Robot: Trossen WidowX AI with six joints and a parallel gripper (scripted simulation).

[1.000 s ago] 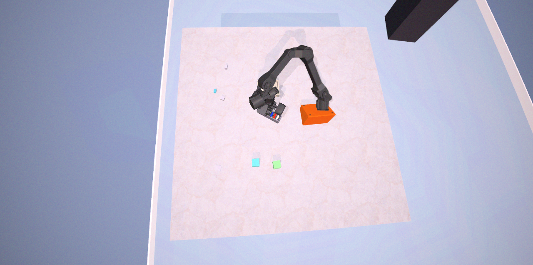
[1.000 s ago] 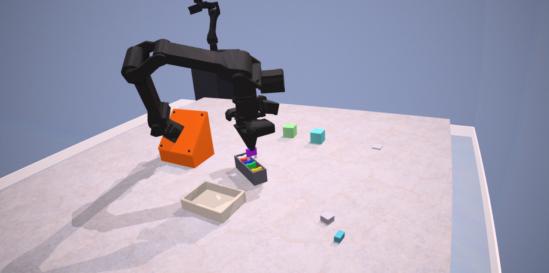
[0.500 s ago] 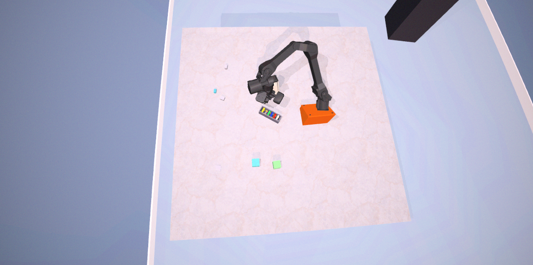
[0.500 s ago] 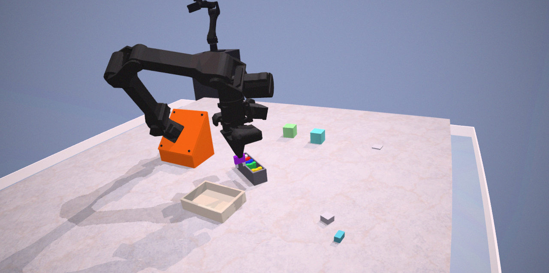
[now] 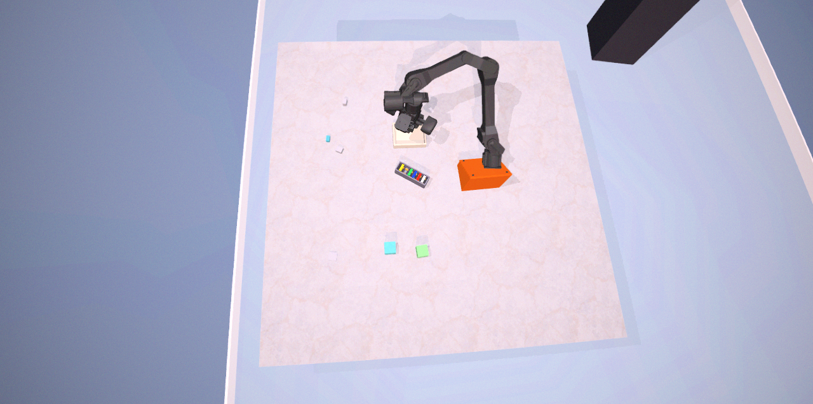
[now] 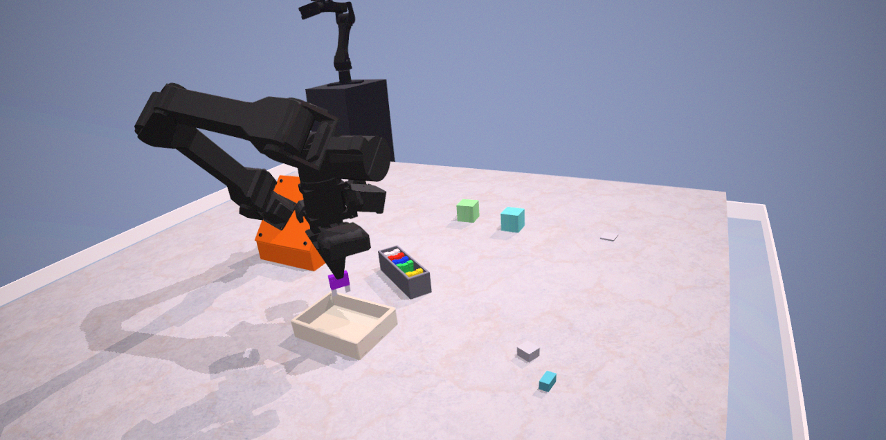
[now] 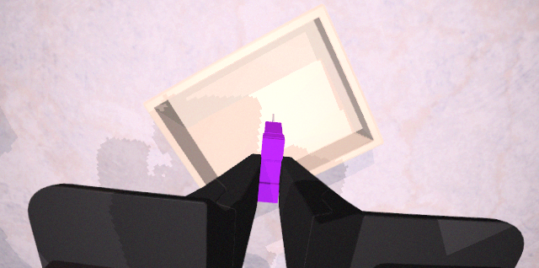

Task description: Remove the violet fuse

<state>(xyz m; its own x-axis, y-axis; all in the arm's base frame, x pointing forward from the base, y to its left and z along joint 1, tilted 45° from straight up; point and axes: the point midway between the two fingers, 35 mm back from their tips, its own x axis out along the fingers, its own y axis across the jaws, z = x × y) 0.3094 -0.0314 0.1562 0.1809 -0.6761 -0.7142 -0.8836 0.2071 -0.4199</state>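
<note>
Right now my gripper tip is 10 mm above the violet fuse. The rest, counted from my gripper tip: beige tray: 90 mm below; then cyan cube: 460 mm to the left, 80 mm below, 40 mm ahead; then small cyan block: 320 mm ahead, 90 mm below, 40 mm to the left.
</note>
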